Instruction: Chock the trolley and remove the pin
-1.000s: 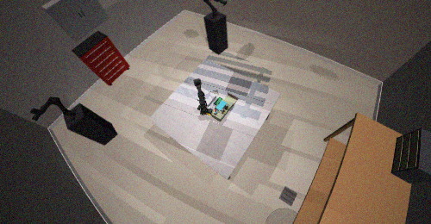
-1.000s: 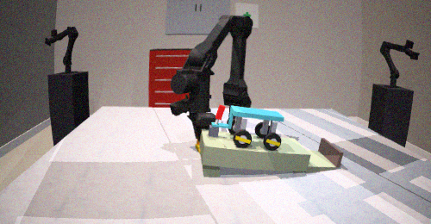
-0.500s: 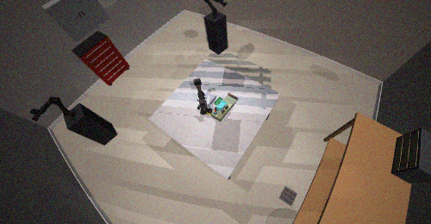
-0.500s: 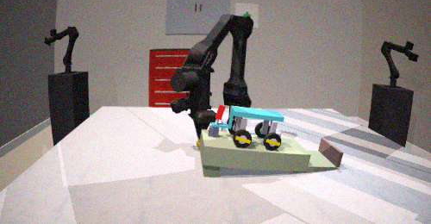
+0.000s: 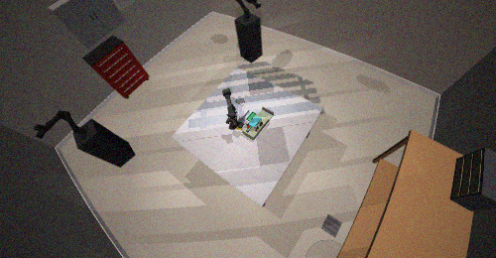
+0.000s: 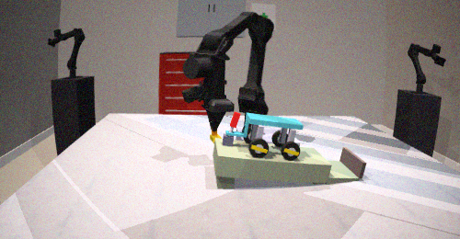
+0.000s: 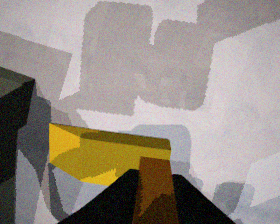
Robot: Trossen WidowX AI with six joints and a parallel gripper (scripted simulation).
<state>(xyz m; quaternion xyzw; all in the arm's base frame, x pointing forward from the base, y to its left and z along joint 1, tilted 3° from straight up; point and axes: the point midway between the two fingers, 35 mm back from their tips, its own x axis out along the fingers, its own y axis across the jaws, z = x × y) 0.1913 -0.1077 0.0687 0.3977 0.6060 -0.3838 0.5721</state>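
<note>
My gripper tip is 130 mm short of the red-headed stop pin, 60 mm to the right of it and 40 mm below it. Also, from my gripper tip: pale green ramp: 130 mm ahead, 170 mm to the left, 40 mm below; yellow chock: 20 mm ahead, 10 mm to the left, 10 mm below; trolley: 130 mm ahead, 160 mm to the left, 30 mm above.
</note>
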